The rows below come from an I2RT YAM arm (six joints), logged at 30 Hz.
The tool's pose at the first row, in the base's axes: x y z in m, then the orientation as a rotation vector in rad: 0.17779, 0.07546, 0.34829, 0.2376, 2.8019, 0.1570
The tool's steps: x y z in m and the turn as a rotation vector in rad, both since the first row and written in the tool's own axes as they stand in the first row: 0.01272, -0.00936, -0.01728, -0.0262, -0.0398, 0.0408; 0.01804, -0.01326, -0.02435, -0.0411, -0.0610, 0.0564; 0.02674, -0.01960, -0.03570, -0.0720, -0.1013, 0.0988; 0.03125, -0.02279, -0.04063, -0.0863, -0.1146, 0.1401; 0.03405, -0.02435, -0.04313, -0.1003, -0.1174, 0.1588; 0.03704, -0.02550, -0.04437, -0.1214, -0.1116, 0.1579
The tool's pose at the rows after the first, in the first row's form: 0.15890, 0.06719, 0.35937, 0.2886, 2.7549, 0.1962; 0.15105, 0.06376, 0.36386, 0.3066, 2.7299, 0.2166; 0.13829, 0.05820, 0.37100, 0.3567, 2.6795, 0.2610; 0.13200, 0.05550, 0.37382, 0.4090, 2.6576, 0.2869; 0.12834, 0.05427, 0.37510, 0.4309, 2.6490, 0.3094; 0.12498, 0.05359, 0.37519, 0.4249, 2.6506, 0.3387
